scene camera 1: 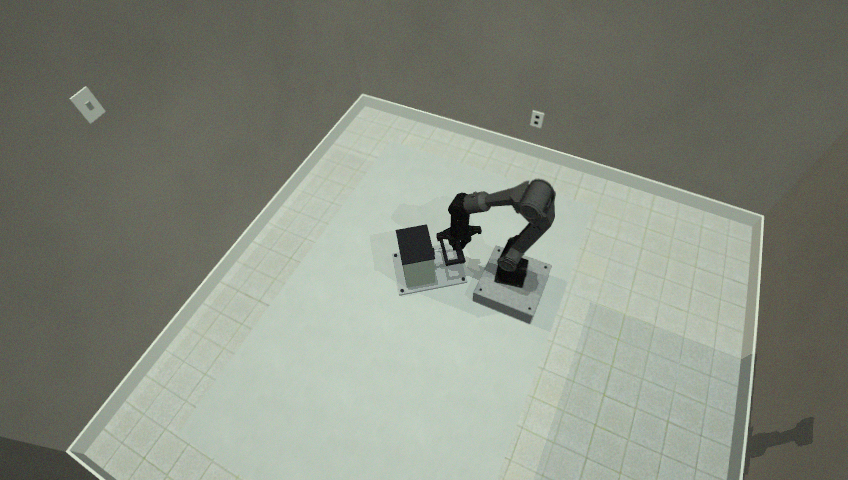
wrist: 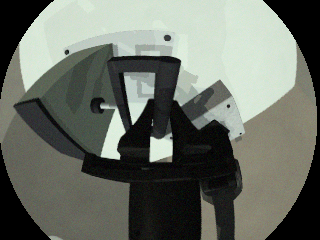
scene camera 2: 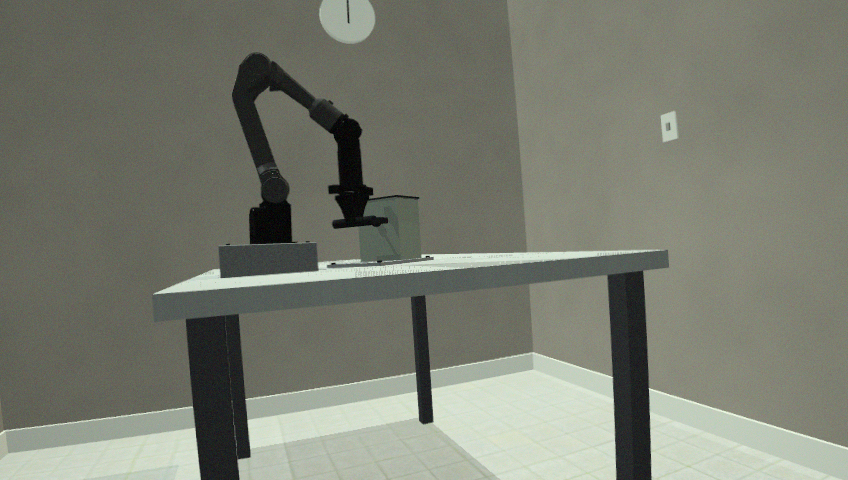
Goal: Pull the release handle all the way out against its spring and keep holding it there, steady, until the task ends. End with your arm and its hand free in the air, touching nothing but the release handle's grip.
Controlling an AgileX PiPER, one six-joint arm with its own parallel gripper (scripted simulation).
Labels:
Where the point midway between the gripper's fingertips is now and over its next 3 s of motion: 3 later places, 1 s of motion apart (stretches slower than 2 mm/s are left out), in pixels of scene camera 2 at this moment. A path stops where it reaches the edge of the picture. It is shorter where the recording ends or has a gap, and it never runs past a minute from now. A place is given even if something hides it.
My gripper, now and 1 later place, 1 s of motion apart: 354,224; 342,224

